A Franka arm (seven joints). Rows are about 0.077 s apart.
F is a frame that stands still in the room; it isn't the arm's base.
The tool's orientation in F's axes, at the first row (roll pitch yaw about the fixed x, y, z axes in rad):
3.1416 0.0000 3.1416
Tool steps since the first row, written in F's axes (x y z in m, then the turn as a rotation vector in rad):
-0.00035 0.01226 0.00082 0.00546 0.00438 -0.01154
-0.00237 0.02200 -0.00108 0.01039 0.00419 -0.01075
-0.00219 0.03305 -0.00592 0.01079 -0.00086 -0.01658
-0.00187 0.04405 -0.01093 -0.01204 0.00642 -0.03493
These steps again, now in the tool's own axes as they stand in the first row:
0.00035 0.01226 -0.00082 -0.00546 0.00438 0.01154
0.00237 0.02200 0.00108 -0.01039 0.00419 0.01075
0.00219 0.03305 0.00592 -0.01079 -0.00086 0.01658
0.00187 0.04405 0.01093 0.01204 0.00642 0.03493

